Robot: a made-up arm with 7 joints.
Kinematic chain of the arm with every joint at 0, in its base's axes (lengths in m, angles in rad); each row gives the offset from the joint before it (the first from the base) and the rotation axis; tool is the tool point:
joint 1: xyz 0 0 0.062 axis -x
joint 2: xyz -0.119 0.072 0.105 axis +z
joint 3: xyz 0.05 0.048 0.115 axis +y
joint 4: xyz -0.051 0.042 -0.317 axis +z
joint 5: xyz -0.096 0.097 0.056 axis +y
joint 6: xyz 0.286 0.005 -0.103 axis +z
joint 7: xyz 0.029 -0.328 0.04 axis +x
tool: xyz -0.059 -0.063 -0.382
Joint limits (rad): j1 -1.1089..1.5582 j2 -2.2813..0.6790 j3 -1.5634..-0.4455 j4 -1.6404..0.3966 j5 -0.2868..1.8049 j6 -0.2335..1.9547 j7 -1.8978..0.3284
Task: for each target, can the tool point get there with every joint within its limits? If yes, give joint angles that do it. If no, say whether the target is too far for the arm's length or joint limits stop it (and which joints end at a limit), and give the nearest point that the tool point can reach.
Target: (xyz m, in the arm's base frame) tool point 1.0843 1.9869 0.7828
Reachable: no: too far | nearest point 0.5966 1.2117 0.5016 | short by 0.958 m
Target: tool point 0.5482 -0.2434 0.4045
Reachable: yes | joints 0.9928 -0.1549 -0.7312 -0.9021 -0.1026 1.4457 -0.0125
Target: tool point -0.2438 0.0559 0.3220
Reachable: no: joint limits stop it (at a limit: joint 1, joint 3, joint 5, joint 6, joint 7) | nearest point -0.2748 0.0312 0.4040 | short by 0.091 m
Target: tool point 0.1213 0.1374 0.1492
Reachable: no: joint limits stop it (at a limit: joint 1, joint 2, joint 3, joint 5, joint 6, joint 7) | nearest point 0.2573 0.1214 0.2638 | short by 0.179 m
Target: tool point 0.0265 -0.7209 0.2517
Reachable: yes | joints 0.4328 -1.1872 -1.1885 -0.2630 0.4206 0.3625 0.0780
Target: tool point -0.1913 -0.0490 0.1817
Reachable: no: joint limits stop it (at a limit: joint 1, joint 5, joint 6, joint 7) | nearest point -0.2430 -0.1577 0.3179 | short by 0.182 m
